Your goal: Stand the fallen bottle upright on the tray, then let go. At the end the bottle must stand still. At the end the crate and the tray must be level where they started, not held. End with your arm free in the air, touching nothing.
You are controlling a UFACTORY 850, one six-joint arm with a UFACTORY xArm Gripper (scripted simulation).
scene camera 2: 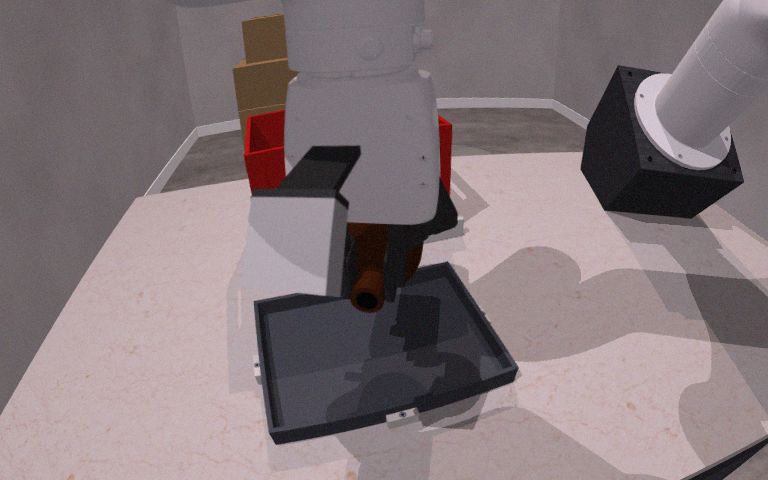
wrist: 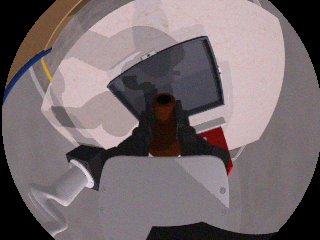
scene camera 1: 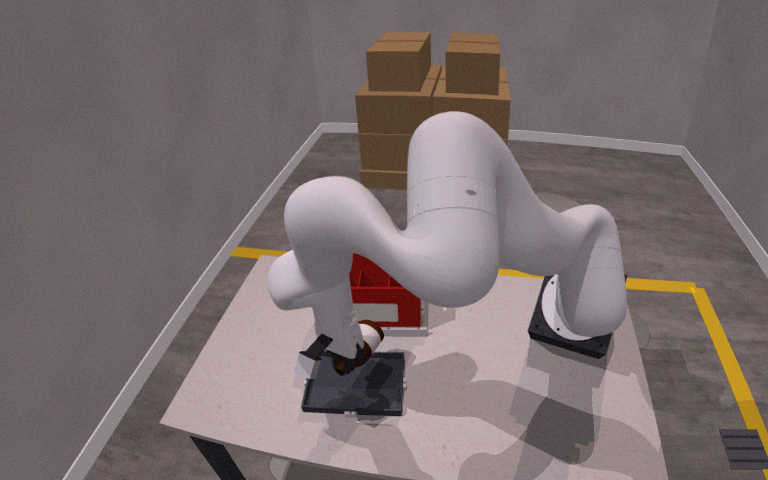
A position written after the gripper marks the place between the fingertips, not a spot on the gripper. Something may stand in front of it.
In view: the gripper (scene camera 2: 371,289), a brown bottle (scene camera 2: 367,295), a dark grey tray (scene camera 2: 320,357) and a red crate (scene camera 2: 266,167).
The brown bottle shows as well in the wrist view (wrist: 164,144) and in scene camera 1 (scene camera 1: 373,335). The dark grey tray is seen too in the wrist view (wrist: 190,73) and in scene camera 1 (scene camera 1: 376,384). The red crate also shows in scene camera 1 (scene camera 1: 378,297).
